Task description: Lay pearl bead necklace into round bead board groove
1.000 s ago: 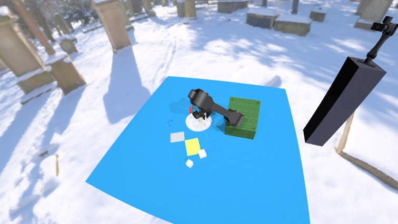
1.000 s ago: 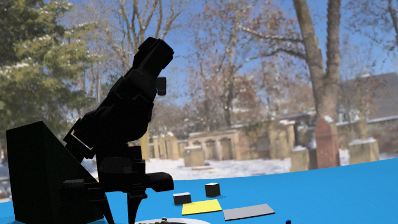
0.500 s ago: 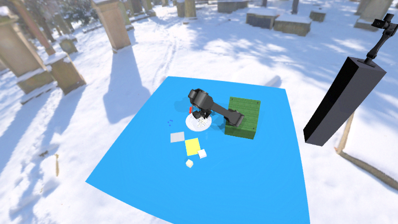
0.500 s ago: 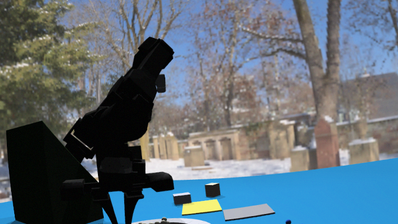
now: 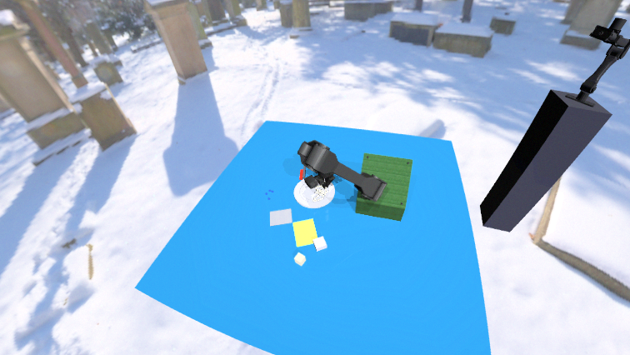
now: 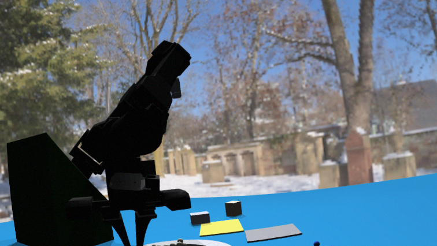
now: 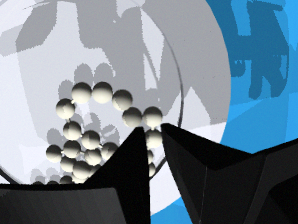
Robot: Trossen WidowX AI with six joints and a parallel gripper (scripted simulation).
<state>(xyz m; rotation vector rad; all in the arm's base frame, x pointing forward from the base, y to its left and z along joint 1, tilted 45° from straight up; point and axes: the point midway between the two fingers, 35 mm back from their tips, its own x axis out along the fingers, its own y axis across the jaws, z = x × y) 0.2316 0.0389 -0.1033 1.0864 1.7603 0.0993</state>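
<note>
Now: the round white bead board 50 mm ahead of my gripper tip, 30 mm to the left of it and 10 mm below it. The rest, counted from my gripper tip: yellow tile (260 mm to the left, 10 mm below); red object (150 mm ahead, 80 mm to the right, 10 mm below); grey tile (140 mm ahead, 220 mm to the left, 10 mm below).
</note>
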